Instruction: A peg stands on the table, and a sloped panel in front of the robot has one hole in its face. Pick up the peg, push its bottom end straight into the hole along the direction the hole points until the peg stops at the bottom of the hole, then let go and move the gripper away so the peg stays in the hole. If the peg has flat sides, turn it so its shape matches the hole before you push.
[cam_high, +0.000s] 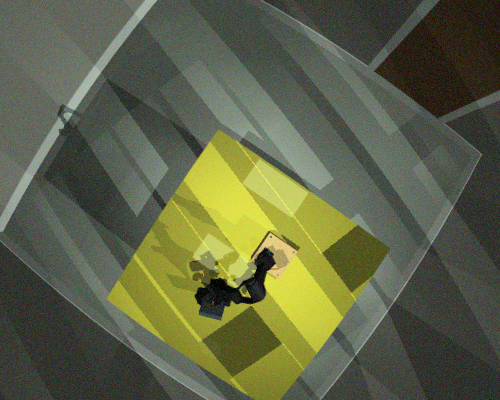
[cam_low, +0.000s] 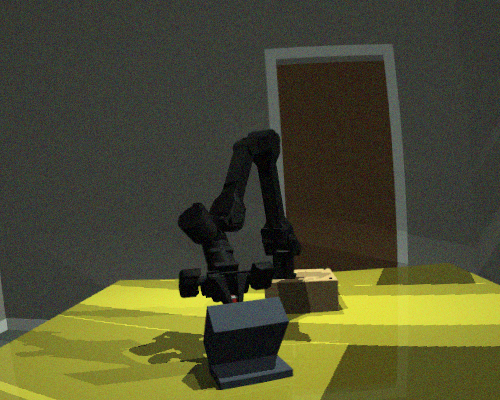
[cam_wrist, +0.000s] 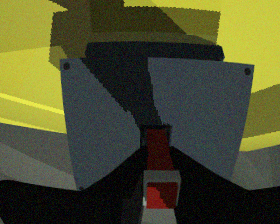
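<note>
Now: the square-sided peg 10 mm behind my gripper tip, 10 mm to the right of it and 10 mm above it. The rest, counted from my gripper tip: grey sloped panel (30 mm ahead, 20 mm to the left, 30 mm below).
</note>
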